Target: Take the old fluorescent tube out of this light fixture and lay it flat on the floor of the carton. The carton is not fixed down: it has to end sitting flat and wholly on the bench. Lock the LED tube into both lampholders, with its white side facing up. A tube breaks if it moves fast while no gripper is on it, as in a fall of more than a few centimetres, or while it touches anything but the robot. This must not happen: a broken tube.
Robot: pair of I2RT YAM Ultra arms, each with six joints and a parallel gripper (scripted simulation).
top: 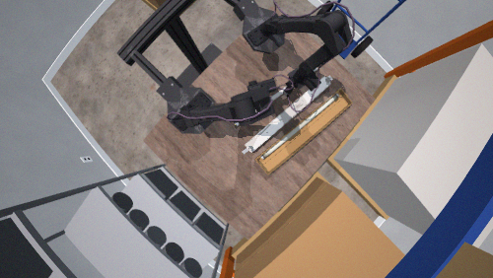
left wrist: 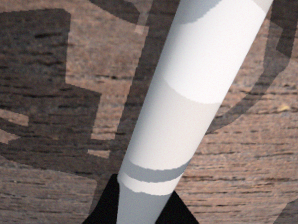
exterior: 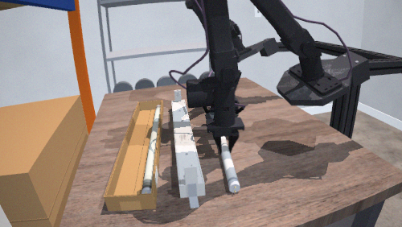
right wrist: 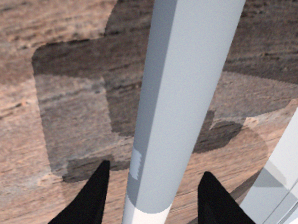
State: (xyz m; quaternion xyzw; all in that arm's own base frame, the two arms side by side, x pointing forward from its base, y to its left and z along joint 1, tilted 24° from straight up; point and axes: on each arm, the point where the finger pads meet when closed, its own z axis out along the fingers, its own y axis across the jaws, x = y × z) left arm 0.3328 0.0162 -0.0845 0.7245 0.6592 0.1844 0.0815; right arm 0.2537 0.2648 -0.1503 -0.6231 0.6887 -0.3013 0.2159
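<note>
Now: the LED tube 120 mm to the left of my right hand, 30 mm ahead of it and 10 mm below it. The rest, counted from my right hand: old fluorescent tube (250 mm ahead, 70 mm to the left); then carton (280 mm ahead, 70 mm to the left); then grey light fixture (150 mm ahead, 80 mm to the left, 30 mm above).
Right now my left hand is 12 cm to the left of the LED tube and 3 cm past it. Also, from my left hand: old fluorescent tube 19 cm ahead, 16 cm to the right; then carton 23 cm ahead, 17 cm to the right, 1 cm above; then grey light fixture 16 cm to the right, 9 cm ahead, 4 cm above.
</note>
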